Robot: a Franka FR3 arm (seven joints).
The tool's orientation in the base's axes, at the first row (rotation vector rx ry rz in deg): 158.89 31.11 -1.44
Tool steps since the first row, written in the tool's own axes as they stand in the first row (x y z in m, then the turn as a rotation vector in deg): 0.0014 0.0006 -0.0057 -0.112 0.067 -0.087; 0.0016 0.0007 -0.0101 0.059 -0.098 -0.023; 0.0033 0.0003 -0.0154 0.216 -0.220 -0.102; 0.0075 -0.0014 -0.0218 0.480 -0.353 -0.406; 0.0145 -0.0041 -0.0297 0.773 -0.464 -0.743; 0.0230 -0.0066 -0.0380 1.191 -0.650 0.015; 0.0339 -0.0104 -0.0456 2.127 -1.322 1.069; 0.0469 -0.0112 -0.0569 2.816 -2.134 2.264; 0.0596 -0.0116 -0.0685 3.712 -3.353 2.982
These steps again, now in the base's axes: 0.0013 0.0017 0.0055 -0.083 -0.073 0.111; 0.0013 0.0031 0.0097 0.017 0.115 -0.012; 0.0025 0.0057 0.0145 0.115 0.304 0.014; 0.0055 0.0107 0.0197 0.297 0.610 0.243; 0.0107 0.0180 0.0259 0.514 0.919 0.507; 0.0173 0.0259 0.0324 0.865 1.001 -0.301; 0.0257 0.0356 0.0376 1.529 1.609 -1.577; 0.0369 0.0445 0.0471 1.919 2.206 -3.011; 0.0481 0.0530 0.0570 2.329 3.382 -4.129
